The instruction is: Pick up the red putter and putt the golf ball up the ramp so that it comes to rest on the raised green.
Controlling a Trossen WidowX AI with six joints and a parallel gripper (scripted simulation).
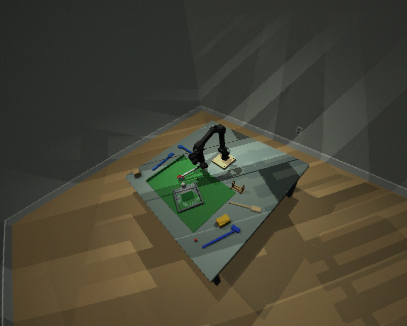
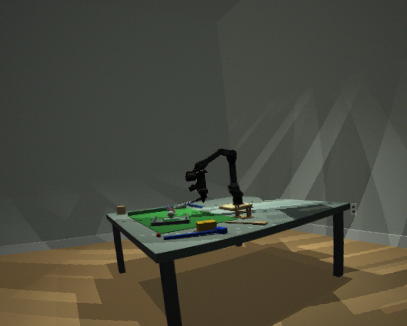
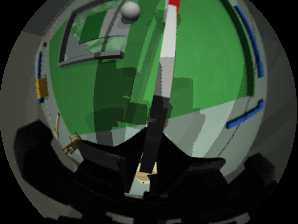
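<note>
The red putter lies 11 cm ahead of my gripper tip and 5 cm to the right of it. From my gripper tip the other things lie so: white golf ball (24 cm ahead, 5 cm below, 2 cm to the right); yellow block (47 cm to the left, 27 cm ahead, 5 cm below); blue hammer-like tool (54 cm to the left, 37 cm ahead, 6 cm below).
</note>
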